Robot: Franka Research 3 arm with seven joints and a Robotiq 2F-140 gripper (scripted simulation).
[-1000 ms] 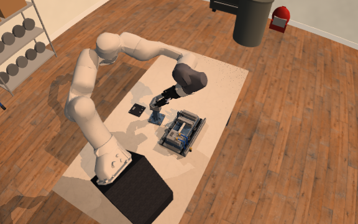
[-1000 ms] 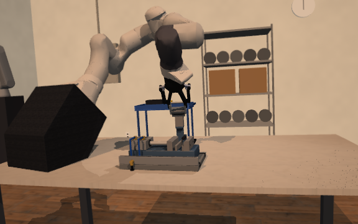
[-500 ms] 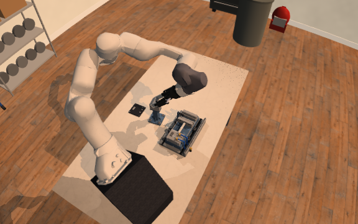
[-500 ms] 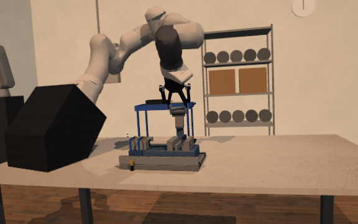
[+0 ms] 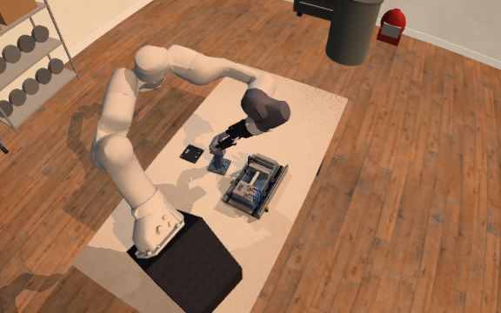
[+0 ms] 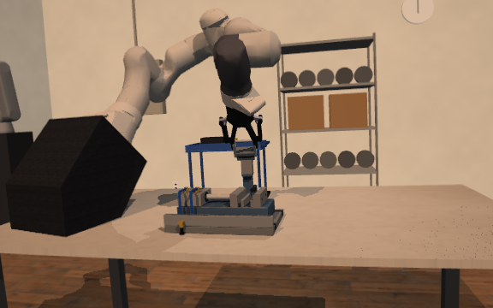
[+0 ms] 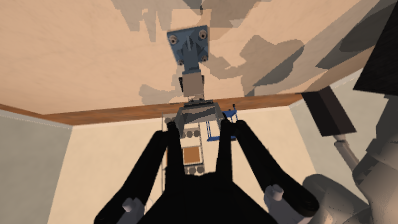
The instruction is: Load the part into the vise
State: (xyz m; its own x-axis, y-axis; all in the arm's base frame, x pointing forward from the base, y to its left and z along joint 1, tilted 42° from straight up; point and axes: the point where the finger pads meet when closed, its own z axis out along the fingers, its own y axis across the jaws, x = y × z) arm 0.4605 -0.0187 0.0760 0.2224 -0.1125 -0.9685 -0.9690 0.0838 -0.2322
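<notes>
Now: the part 10 mm to the left of my hand and 20 mm below it. Round my hand: vise: 30 mm behind, 190 mm to the right, 160 mm below; dark infeed plate: 10 mm ahead, 180 mm to the left, 190 mm below.
</notes>
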